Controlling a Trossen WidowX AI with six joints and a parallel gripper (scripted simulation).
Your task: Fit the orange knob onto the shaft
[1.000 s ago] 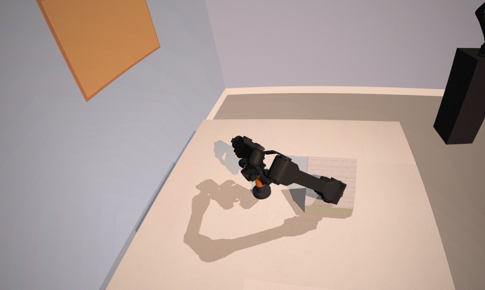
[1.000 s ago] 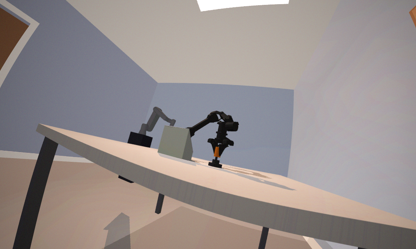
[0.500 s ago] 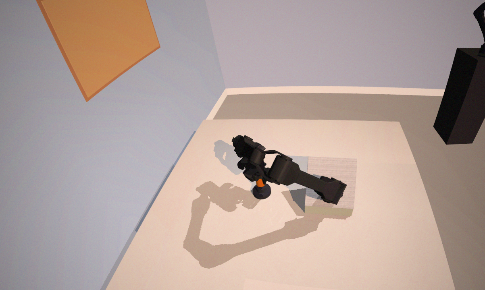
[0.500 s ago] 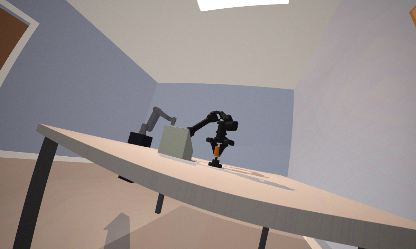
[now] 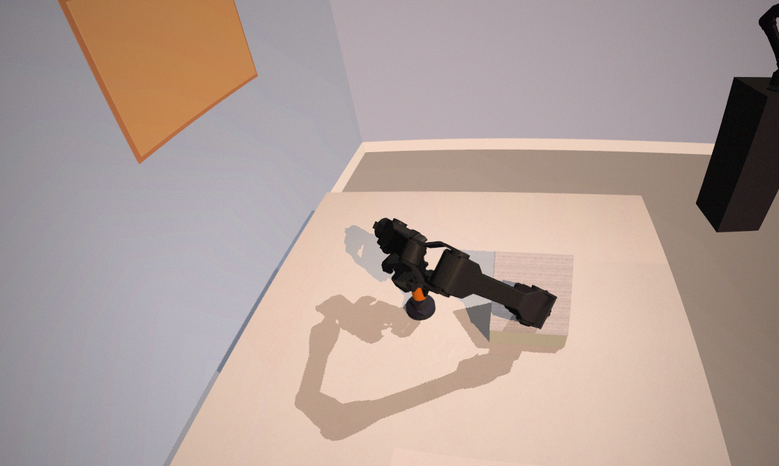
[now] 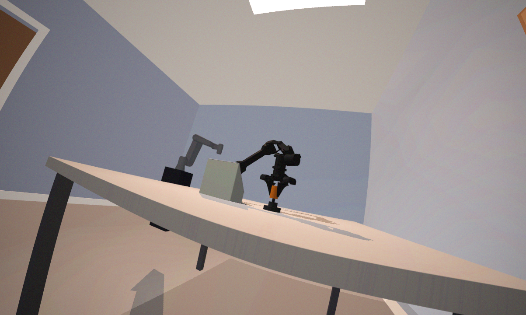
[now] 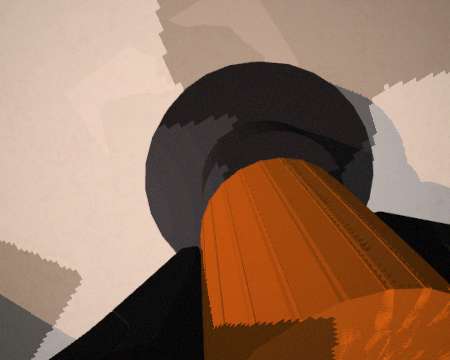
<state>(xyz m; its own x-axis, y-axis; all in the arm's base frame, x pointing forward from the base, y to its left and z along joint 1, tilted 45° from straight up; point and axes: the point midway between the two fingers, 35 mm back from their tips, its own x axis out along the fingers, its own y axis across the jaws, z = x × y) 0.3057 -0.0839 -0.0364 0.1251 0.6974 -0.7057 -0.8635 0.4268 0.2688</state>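
Right now the orange knob is 2 cm above my gripper tip. From my gripper tip the other things lie so: pedestal 4 cm below.
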